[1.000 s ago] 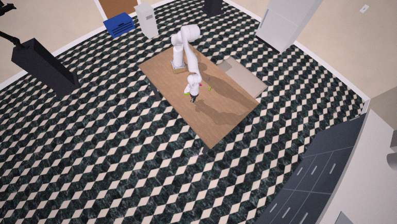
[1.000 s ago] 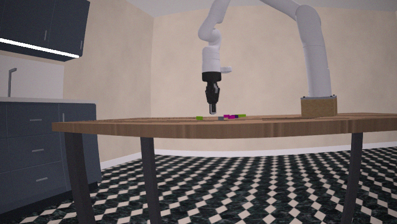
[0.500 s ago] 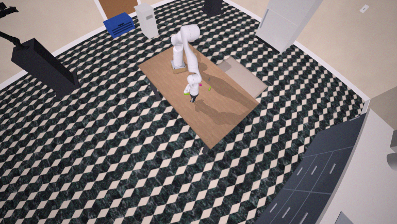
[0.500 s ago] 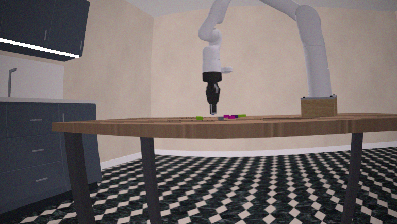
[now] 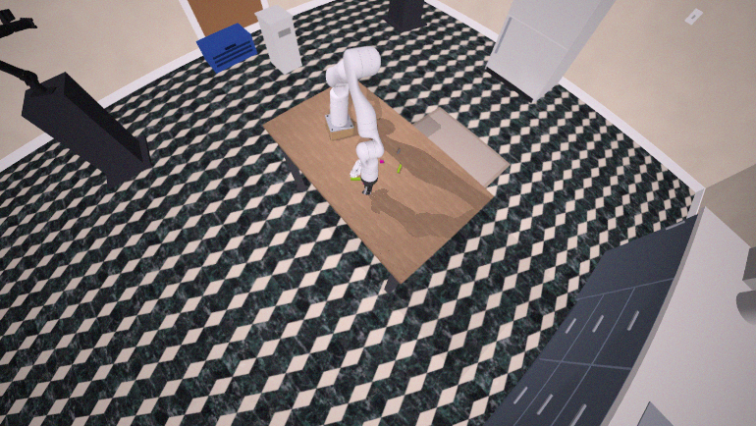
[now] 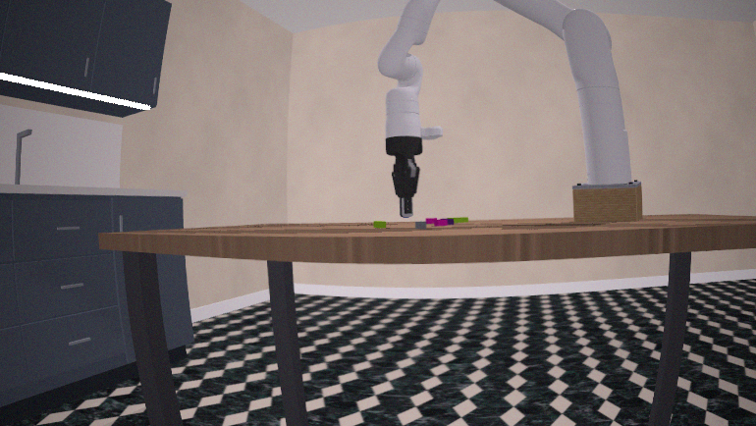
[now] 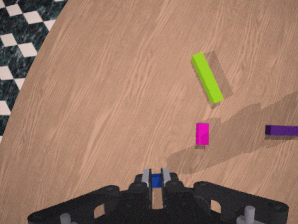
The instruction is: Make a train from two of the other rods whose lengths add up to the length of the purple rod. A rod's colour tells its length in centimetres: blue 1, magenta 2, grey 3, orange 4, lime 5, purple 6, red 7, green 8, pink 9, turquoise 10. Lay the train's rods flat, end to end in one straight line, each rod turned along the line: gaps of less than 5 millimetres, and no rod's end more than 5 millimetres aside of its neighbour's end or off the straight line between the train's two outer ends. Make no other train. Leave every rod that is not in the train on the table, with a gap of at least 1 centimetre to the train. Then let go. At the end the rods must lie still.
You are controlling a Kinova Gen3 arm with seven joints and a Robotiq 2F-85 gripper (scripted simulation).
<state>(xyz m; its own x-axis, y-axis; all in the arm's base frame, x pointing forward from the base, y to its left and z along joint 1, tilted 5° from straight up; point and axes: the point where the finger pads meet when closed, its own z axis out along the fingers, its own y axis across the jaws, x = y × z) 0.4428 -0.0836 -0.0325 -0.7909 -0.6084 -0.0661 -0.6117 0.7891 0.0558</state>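
My hand is 120 mm past the purple rod, 100 mm to the right of it and 30 mm above it. The rest, counted from my hand: blue rod 20 mm below; grey rod 270 mm to the left, 130 mm behind, 30 mm below.
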